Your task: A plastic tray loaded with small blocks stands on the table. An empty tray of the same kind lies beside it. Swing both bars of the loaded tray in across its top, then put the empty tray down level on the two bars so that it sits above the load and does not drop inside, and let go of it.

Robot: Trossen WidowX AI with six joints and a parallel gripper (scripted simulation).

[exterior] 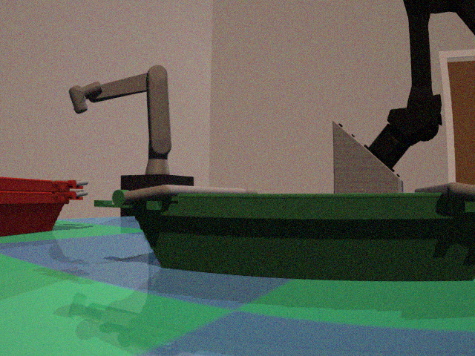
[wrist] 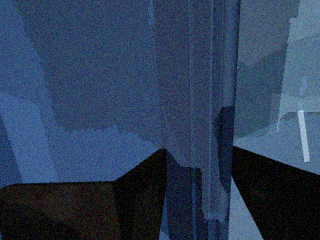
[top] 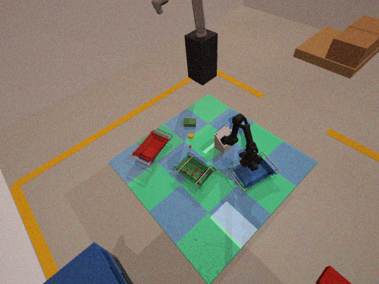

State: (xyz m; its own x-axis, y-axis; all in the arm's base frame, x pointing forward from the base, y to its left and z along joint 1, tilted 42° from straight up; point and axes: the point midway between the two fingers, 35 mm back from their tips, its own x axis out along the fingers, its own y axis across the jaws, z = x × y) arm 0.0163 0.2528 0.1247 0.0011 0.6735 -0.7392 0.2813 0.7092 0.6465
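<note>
My gripper tip is now 30 mm short of the blue tray, 80 mm to the right of it and 30 mm below it. Also, from my gripper tip: orange piece 80 mm ahead, 600 mm to the right; then small green block 20 mm behind, 730 mm to the right, 10 mm above.
</note>
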